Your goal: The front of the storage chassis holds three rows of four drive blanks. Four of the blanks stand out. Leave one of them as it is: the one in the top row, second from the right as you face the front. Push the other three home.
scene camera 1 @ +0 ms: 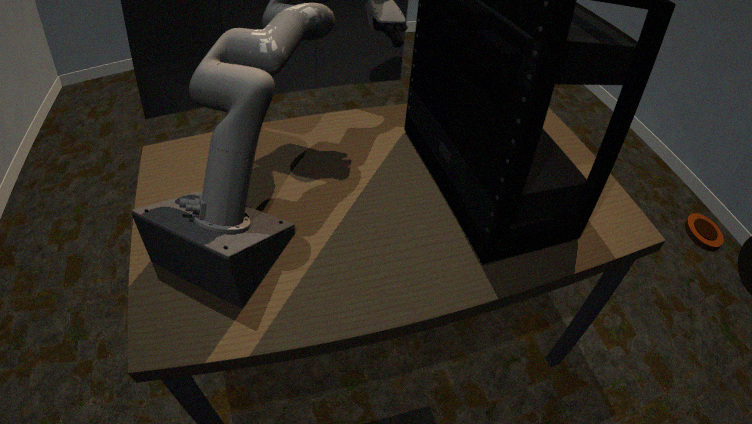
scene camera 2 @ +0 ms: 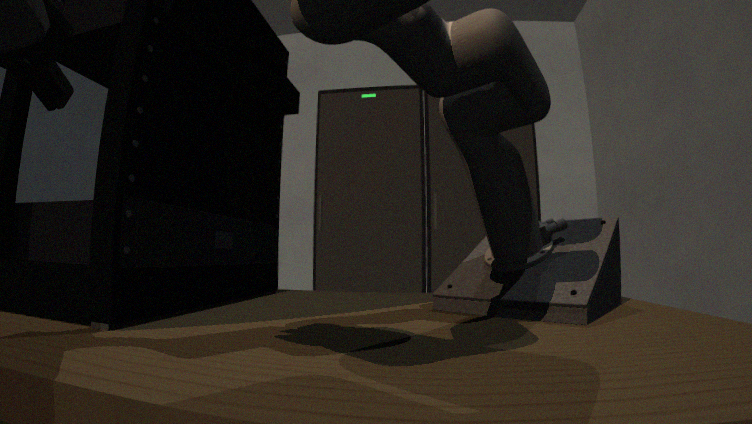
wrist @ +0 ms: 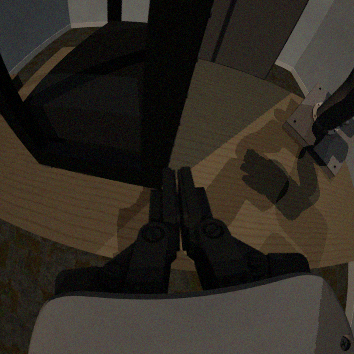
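Where they show: gripper, fingertip midpoint: [scene camera 1: 399, 44] [scene camera 2: 62, 101] [wrist: 175, 186]; arm's base, link origin: [scene camera 1: 220, 221] [scene camera 2: 519, 252] [wrist: 325, 118].
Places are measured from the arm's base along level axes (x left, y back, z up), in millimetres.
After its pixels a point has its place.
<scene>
The black rack [scene camera 1: 626, 131] {x -162, y -809, z 237 mm} [scene camera 2: 107, 210] {x 341, y -533, z 45 mm} [wrist: 175, 100] {x 341, y -527, z 135 mm} stands on the table. Its front is very dark, and I cannot make out the storage chassis, its rows or any drive blank. My gripper [scene camera 1: 396, 42] {x 432, y -516, z 145 mm} [scene camera 2: 55, 104] {x 432, y -516, z 145 mm} [wrist: 175, 186] {x 432, y -516, z 145 mm} is shut and empty. In the first scene view it is high up, past the rack's far side. In the second scene view it hangs at the upper left, overlapping the rack's open side. In the wrist view the fingertips show beside the image of the rack's lower corner; the distance between them is unclear.
The wooden table [scene camera 1: 368, 294] {x -169, y -267, z -97 mm} [scene camera 2: 473, 389] {x 410, y -128, z -97 mm} [wrist: 80, 200] {x 397, y -677, z -97 mm} carries the rack and the arm's wedge-shaped base [scene camera 1: 194, 263] {x -90, y 64, z -11 mm} [scene camera 2: 602, 294] {x 123, y 101, z -65 mm} [wrist: 300, 122] {x 28, y -104, z -50 mm}. Dark cabinets [scene camera 1: 210, 52] [scene camera 2: 368, 189] stand beyond the table. An orange ring-shaped object [scene camera 1: 695, 240] lies on the floor.
</scene>
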